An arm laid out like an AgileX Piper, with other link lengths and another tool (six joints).
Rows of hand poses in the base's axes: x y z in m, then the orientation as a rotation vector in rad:
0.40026, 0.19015, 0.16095, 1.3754, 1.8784, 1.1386
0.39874, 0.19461, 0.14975, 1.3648, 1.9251, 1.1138
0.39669, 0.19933, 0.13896, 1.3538, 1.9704, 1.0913
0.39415, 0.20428, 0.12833, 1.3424, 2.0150, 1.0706
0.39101, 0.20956, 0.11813, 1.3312, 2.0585, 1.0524
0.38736, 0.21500, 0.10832, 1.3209, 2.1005, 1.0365
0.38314, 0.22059, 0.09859, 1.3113, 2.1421, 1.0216
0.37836, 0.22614, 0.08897, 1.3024, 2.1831, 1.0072
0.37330, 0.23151, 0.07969, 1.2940, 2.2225, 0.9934
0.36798, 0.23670, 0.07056, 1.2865, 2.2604, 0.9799
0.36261, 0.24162, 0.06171, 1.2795, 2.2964, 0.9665
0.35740, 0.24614, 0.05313, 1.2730, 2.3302, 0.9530
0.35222, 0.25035, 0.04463, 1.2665, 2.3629, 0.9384
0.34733, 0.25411, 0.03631, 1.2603, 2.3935, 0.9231
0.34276, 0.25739, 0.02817, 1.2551, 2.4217, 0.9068
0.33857, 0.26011, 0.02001, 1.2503, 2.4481, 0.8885
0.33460, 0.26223, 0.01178, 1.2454, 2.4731, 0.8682
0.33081, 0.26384, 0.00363, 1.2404, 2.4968, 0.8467
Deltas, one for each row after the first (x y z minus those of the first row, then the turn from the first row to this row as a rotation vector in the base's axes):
-0.00152, 0.00446, -0.01120, -0.0220, 0.0258, 0.0244
-0.00357, 0.00918, -0.02199, -0.0418, 0.0505, 0.0490
-0.00611, 0.01413, -0.03262, -0.0600, 0.0748, 0.0741
-0.00925, 0.01941, -0.04282, -0.0757, 0.0985, 0.0994
-0.01290, 0.02485, -0.05263, -0.0890, 0.1217, 0.1243
-0.01712, 0.03044, -0.06236, -0.1008, 0.1452, 0.1490
-0.02190, 0.03599, -0.07198, -0.1115, 0.1690, 0.1734
-0.02696, 0.04136, -0.08126, -0.1212, 0.1921, 0.1968
-0.03228, 0.04655, -0.09039, -0.1300, 0.2149, 0.2190
-0.03765, 0.05147, -0.09924, -0.1383, 0.2369, 0.2399
-0.04286, 0.05599, -0.10782, -0.1463, 0.2579, 0.2593
-0.04804, 0.06020, -0.11632, -0.1548, 0.2786, 0.2777
-0.05293, 0.06396, -0.12464, -0.1636, 0.2982, 0.2946
-0.05750, 0.06724, -0.13278, -0.1726, 0.3172, 0.3093
-0.06169, 0.06996, -0.14094, -0.1827, 0.3356, 0.3223
-0.06566, 0.07208, -0.14917, -0.1941, 0.3536, 0.3339
-0.06945, 0.07369, -0.15732, -0.2062, 0.3711, 0.3445

